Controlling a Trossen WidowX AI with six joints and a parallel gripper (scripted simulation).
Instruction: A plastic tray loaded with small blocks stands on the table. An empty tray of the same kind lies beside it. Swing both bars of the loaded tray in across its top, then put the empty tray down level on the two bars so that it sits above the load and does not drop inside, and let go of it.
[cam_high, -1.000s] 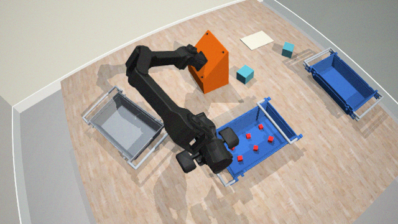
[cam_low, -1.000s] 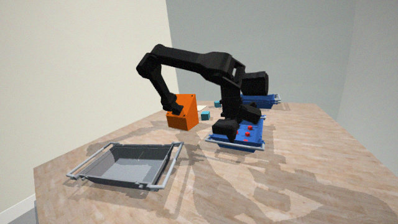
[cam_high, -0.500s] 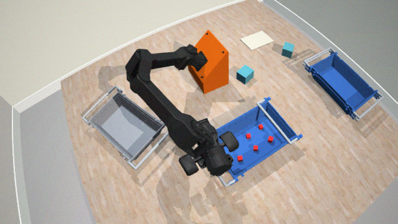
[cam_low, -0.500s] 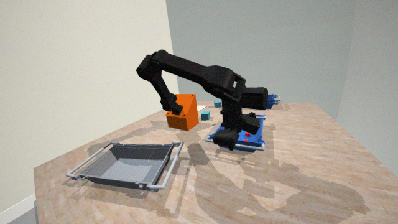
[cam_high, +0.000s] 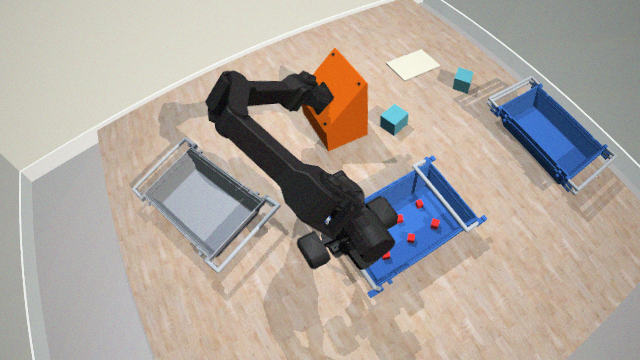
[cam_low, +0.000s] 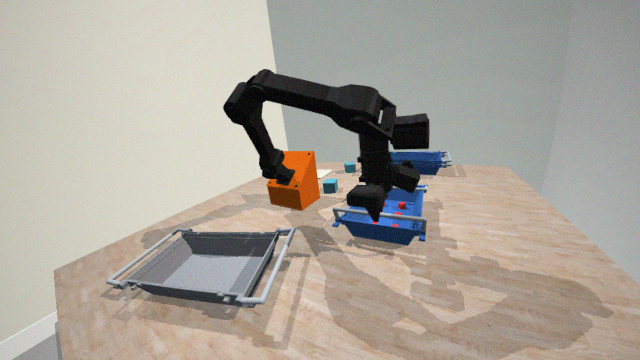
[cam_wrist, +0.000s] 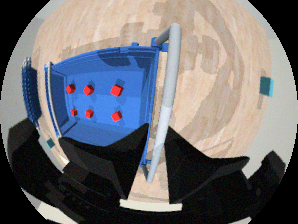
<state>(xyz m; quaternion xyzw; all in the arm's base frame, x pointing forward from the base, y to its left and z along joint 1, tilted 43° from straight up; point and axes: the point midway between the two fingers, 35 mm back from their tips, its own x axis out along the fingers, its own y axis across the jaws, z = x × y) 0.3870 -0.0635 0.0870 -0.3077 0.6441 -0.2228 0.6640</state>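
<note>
Now: gripper tip 28 cm past the grey tray, 27 cm to the left of it and 3 cm above it. From my gripper tip the other things lie so: cream sheet: 51 cm behind, 47 cm to the left, 8 cm below.
</note>
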